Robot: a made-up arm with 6 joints.
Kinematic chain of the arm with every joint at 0, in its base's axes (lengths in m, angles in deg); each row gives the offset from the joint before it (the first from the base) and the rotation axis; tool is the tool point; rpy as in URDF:
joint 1: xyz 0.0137 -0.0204 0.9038 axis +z
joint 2: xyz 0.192 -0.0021 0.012 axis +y
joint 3: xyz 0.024 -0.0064 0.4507 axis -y
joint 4: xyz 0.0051 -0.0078 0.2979 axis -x
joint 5: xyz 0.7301 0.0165 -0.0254 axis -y
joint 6: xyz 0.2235 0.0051 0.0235 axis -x
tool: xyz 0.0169 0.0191 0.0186 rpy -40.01 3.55 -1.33
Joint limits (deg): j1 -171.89..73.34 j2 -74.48..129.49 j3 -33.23..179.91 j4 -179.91..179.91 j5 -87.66..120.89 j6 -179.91..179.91
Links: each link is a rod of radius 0.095 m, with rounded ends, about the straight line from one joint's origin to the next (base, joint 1, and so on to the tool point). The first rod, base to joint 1, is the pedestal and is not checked.
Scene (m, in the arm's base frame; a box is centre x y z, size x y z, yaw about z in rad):
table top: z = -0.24
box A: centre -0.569 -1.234 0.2 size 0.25 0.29 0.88 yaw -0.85
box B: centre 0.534 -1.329 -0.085 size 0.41 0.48 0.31 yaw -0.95
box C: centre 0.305 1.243 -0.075 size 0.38 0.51 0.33 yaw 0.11
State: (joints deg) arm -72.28 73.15 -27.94 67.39 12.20 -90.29
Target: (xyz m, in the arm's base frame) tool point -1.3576 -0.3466 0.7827
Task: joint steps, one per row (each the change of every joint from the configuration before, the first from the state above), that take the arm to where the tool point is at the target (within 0.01 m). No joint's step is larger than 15 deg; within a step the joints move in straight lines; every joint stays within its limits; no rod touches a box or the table.
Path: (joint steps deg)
1: -13.74 0.70 -1.32 8.24 -6.67 4.20
2: -13.75 0.71 -1.32 8.23 -6.66 4.20
3: -13.74 0.70 -1.33 8.24 -6.67 4.21
4: -13.75 0.71 -1.32 8.23 -6.67 4.20
5: -13.11 -12.03 9.64 -11.17 4.82 -6.22
6: -13.12 -12.03 9.64 -11.17 4.81 -6.21
7: -13.12 -12.02 9.64 -11.17 4.81 -6.21

